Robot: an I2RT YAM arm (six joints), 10 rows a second.
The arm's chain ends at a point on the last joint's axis. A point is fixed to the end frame.
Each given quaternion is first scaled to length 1.
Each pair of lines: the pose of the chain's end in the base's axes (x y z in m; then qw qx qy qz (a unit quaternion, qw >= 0)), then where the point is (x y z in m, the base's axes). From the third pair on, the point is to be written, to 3 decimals.
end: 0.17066 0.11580 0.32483 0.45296 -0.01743 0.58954 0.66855
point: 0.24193 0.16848 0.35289
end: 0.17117 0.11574 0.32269 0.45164 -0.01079 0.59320 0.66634
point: 0.24325 0.16787 0.34969
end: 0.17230 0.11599 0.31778 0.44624 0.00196 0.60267 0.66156
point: 0.246 0.167 0.342
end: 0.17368 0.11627 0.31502 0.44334 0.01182 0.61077 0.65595
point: 0.248 0.167 0.337
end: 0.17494 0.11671 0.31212 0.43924 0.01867 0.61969 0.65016
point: 0.251 0.167 0.332
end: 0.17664 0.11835 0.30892 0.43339 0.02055 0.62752 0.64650
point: 0.252 0.169 0.327
